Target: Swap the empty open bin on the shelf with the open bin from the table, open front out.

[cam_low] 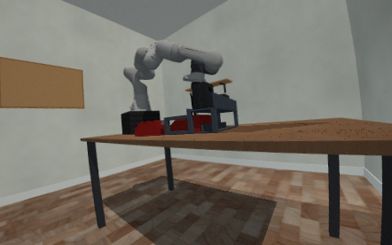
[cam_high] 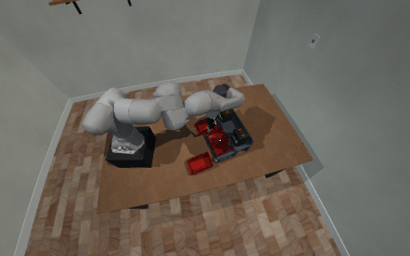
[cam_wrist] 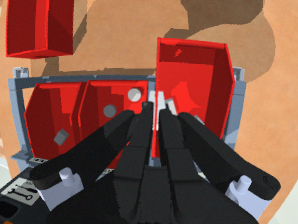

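Right now the grey shelf lip is 2 cm behind my hand, 7 cm to the right of it and 8 cm below it. The rest, counted from my hand: black box 19 cm ahead, 14 cm to the right, 7 cm above.
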